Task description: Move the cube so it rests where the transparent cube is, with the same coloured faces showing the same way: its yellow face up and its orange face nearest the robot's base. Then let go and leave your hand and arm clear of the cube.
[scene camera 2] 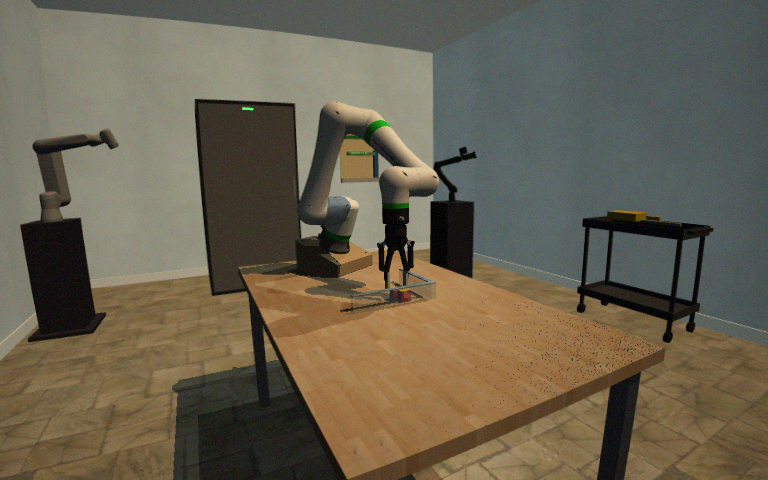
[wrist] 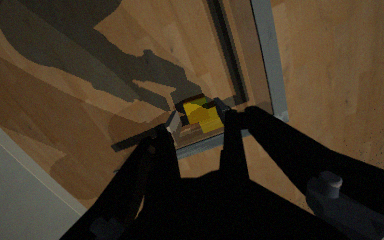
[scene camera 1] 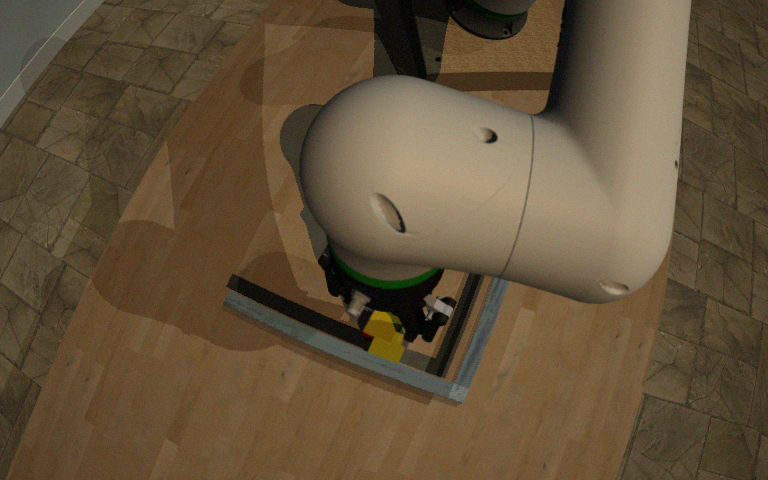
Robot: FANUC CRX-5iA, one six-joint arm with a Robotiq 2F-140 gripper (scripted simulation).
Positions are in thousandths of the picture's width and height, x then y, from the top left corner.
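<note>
Gripper (scene camera 1: 499,678), (scene camera 2: 516,601), (wrist: 514,465) visible. A cube (scene camera 1: 499,678) is visible too.
</note>
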